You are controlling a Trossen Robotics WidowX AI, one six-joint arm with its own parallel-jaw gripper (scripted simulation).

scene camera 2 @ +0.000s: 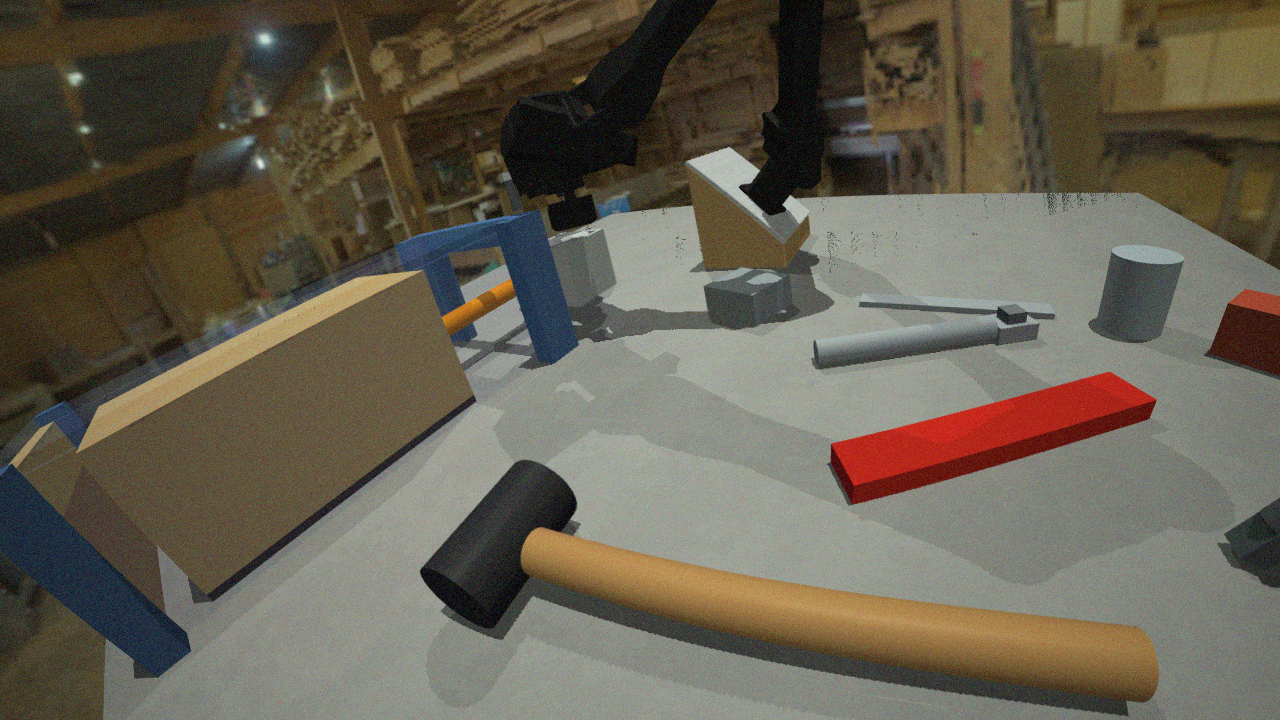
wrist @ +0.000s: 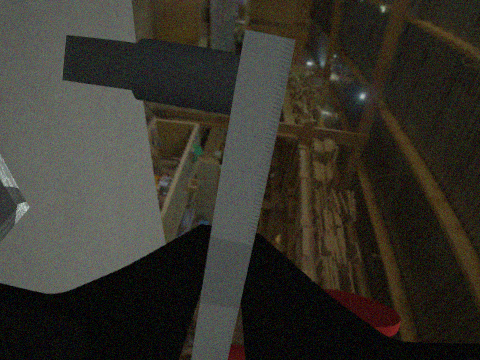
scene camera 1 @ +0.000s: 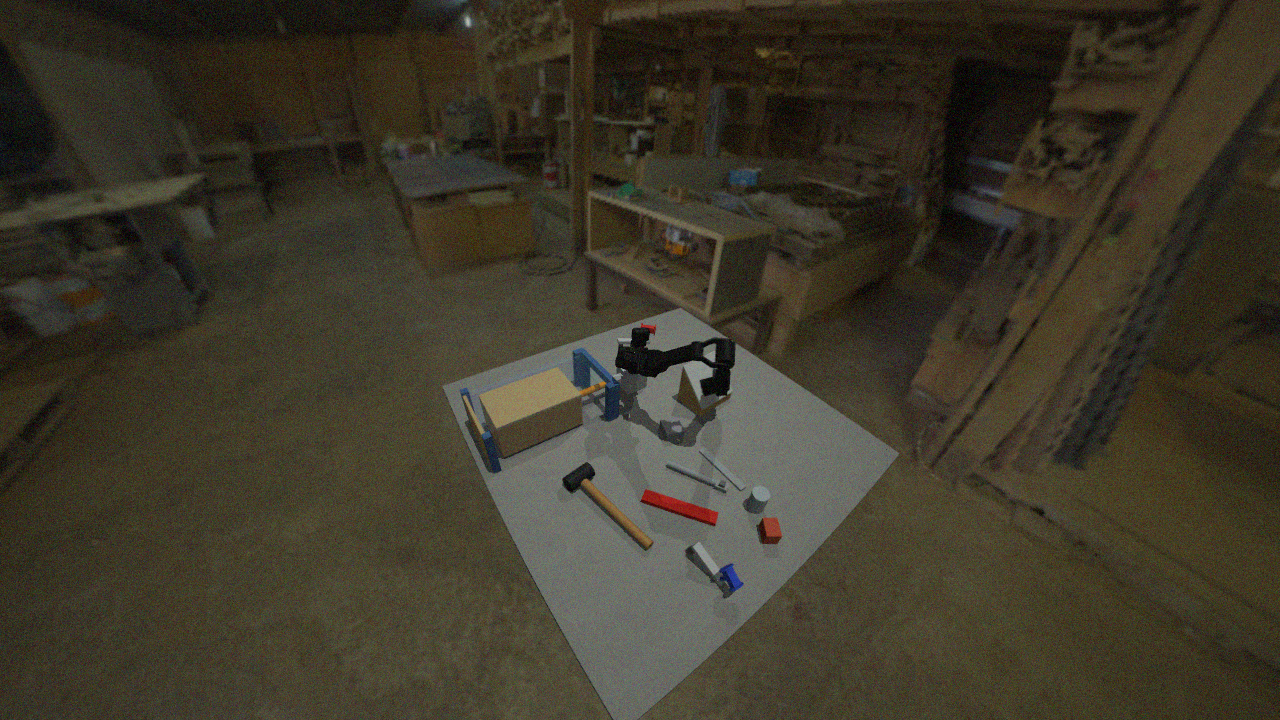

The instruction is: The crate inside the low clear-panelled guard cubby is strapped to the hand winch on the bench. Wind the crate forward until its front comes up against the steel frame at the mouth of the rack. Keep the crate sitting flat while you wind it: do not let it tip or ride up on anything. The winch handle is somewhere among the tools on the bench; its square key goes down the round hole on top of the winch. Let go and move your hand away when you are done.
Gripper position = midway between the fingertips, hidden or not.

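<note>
Through scene camera 2 I see a mallet [scene camera 2: 514,533] and a red bar [scene camera 2: 876,465], along with a grey block [scene camera 2: 749,296] and my gripper [scene camera 2: 540,169]. Scene camera 1 gives me the mallet [scene camera 1: 579,477] again, and the bar [scene camera 1: 691,511] too. As for the wrist view, my gripper [wrist: 228,240] is there. The grey block is out of frame in the wrist view, and in the wrist view the red bar is out of frame as well.
</note>
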